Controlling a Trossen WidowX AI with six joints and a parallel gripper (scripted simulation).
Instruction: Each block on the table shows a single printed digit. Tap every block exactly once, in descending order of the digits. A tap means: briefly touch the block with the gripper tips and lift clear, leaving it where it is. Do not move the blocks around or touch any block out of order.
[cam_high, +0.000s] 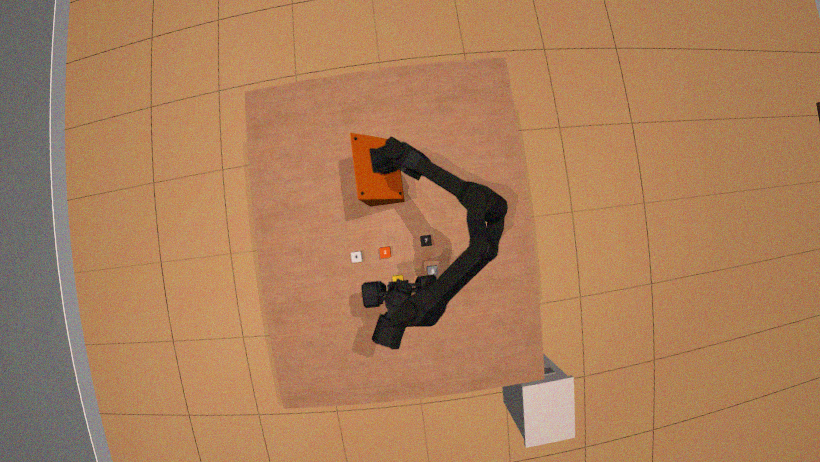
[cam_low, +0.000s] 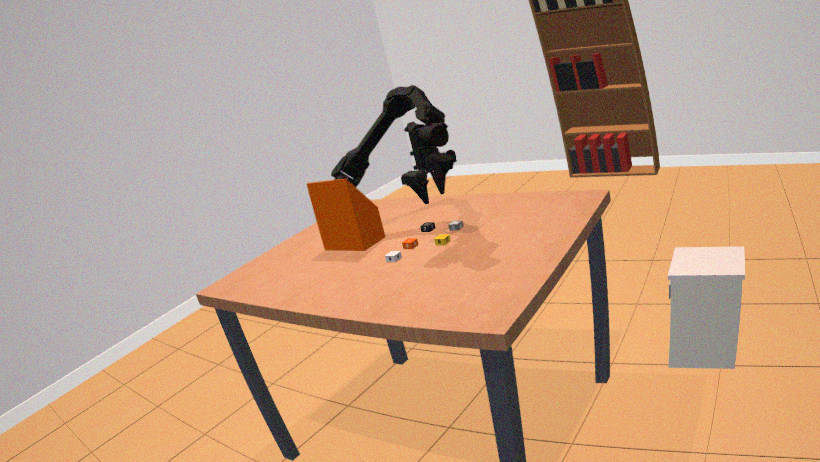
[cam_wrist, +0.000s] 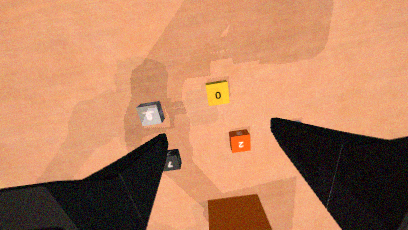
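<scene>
Now: gripper tip 110 mm past the black block, 90 mm to the right of it and 120 mm above it. From my gripper tip the other things lie so: orange block 90 mm behind, 40 mm to the right, 120 mm below; yellow block 10 mm to the right, 120 mm below; grey block 10 mm behind, 100 mm to the left, 120 mm below.
</scene>
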